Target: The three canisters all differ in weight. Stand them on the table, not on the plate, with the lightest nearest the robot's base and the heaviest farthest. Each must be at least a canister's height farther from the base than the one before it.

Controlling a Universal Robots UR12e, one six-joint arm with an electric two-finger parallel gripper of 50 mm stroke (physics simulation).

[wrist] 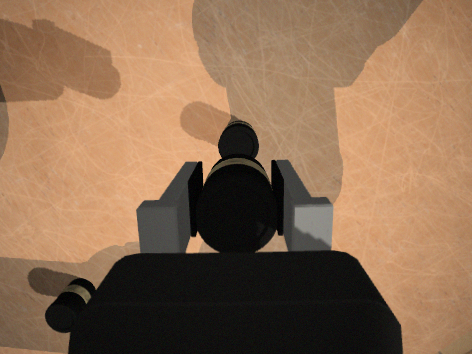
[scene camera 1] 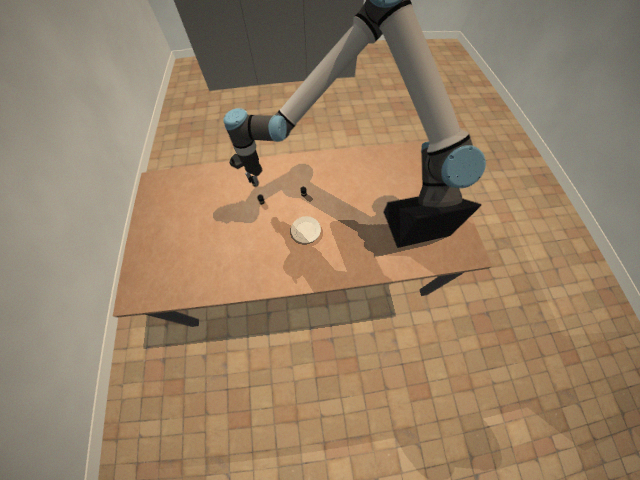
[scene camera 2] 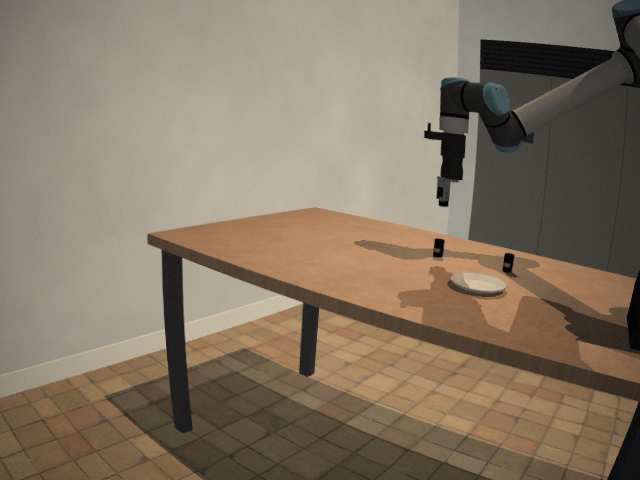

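Where they show: gripper, fingertip midpoint: (wrist: 237, 184) (scene camera 1: 254, 182) (scene camera 2: 442, 199); arm's base, origin of the base link: (scene camera 1: 439, 201).
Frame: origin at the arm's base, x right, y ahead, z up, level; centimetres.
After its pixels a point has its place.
My gripper (scene camera 1: 252, 180) @(y 82.7, x 29.0, z -2.1 cm) (scene camera 2: 443, 198) @(y 82.7, x 29.0, z -2.1 cm) (wrist: 237, 184) @(y 82.7, x 29.0, z -2.1 cm) is shut on a black canister (wrist: 236, 210) @(y 82.6, x 29.1, z 1.0 cm) with a tan band and holds it upright, well above the table. In the scene camera 2 view the lower end of the held canister (scene camera 2: 443, 203) @(y 82.0, x 27.9, z -3.0 cm) shows below the fingers. A second black canister (scene camera 1: 261, 199) @(y 81.9, x 27.6, z -14.5 cm) (scene camera 2: 438, 248) @(y 82.0, x 27.7, z -16.5 cm) (wrist: 238, 142) @(y 82.6, x 28.9, z -14.2 cm) stands on the table (scene camera 1: 180, 248) @(y 126.5, x 10.4, z -19.2 cm) (scene camera 2: 310, 258) @(y 107.2, x -1.4, z -19.2 cm). A third black canister (scene camera 1: 303, 191) @(y 59.5, x 28.0, z -14.5 cm) (scene camera 2: 508, 262) @(y 59.0, x 27.9, z -16.2 cm) (wrist: 70, 305) @(y 60.8, x 29.1, z -14.5 cm) stands on the table nearer the robot's base; the gripper body partly hides it in the wrist view.
A white plate (scene camera 1: 306, 230) @(y 61.9, x 7.0, z -18.7 cm) (scene camera 2: 478, 283) @(y 62.6, x 9.1, z -18.7 cm) lies on the table, towards the scene cameras from the two standing canisters. The robot's black base mount (scene camera 1: 429, 222) @(y 11.5, x -11.3, z 3.9 cm) is at the right end of the table. Arm shadows fall across the table. A grey cabinet (scene camera 1: 273, 41) (scene camera 2: 547, 155) stands behind.
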